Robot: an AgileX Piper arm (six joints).
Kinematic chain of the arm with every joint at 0, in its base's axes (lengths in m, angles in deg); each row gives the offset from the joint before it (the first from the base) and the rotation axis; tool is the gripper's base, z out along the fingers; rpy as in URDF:
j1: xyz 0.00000 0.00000 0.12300 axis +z
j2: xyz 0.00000 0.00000 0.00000 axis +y
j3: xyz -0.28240 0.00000 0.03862 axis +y
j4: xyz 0.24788 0.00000 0.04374 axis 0.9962 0 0.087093
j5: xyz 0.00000 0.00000 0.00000 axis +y
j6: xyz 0.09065 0.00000 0.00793 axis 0.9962 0 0.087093
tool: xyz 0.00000 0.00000 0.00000 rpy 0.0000 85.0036 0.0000
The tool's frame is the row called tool.
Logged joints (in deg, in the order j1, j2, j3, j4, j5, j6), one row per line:
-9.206, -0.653, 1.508, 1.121, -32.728, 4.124
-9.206, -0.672, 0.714, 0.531, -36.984, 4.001
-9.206, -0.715, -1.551, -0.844, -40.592, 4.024
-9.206, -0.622, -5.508, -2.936, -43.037, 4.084
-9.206, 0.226, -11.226, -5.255, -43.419, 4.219
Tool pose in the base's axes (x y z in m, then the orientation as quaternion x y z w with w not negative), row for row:
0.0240, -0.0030, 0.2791, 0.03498, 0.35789, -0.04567, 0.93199
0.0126, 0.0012, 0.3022, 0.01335, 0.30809, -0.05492, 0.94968
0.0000, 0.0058, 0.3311, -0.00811, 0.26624, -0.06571, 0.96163
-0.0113, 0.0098, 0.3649, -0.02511, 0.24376, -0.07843, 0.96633
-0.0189, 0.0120, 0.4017, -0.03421, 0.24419, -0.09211, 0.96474
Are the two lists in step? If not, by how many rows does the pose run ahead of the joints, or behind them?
The pose runs 2 rows ahead of the joints: the pose in row i belongs to the joints in row i + 2.
